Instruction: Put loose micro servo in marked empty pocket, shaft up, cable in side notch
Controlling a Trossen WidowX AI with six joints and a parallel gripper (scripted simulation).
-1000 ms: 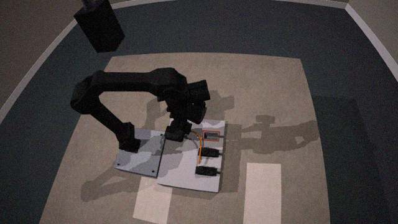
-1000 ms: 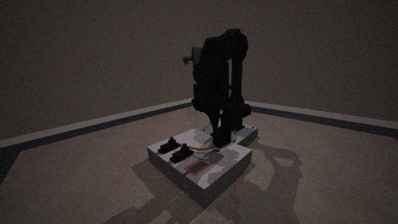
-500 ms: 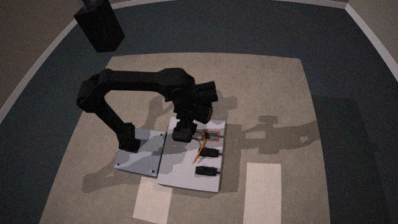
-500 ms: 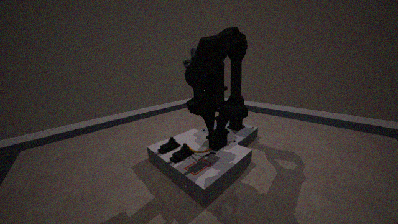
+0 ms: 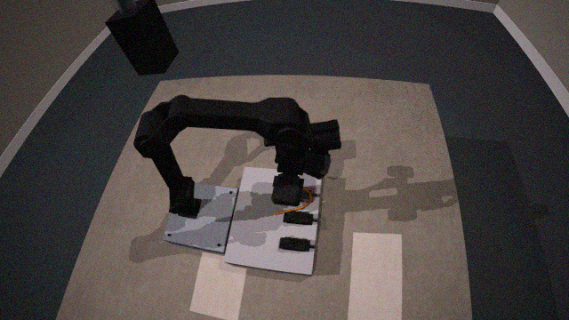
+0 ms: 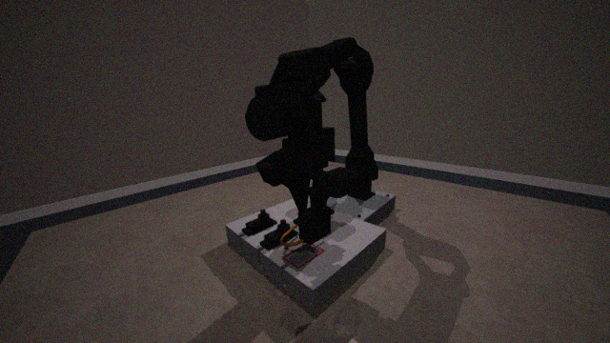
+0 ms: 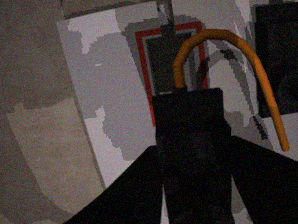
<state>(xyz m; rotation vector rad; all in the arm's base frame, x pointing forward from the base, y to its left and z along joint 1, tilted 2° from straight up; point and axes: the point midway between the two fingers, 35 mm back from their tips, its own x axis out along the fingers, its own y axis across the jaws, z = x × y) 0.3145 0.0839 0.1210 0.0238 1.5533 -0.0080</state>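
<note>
My gripper tip is now 100 mm above the deck, 90 mm past it and 80 mm to the left of it.
</note>
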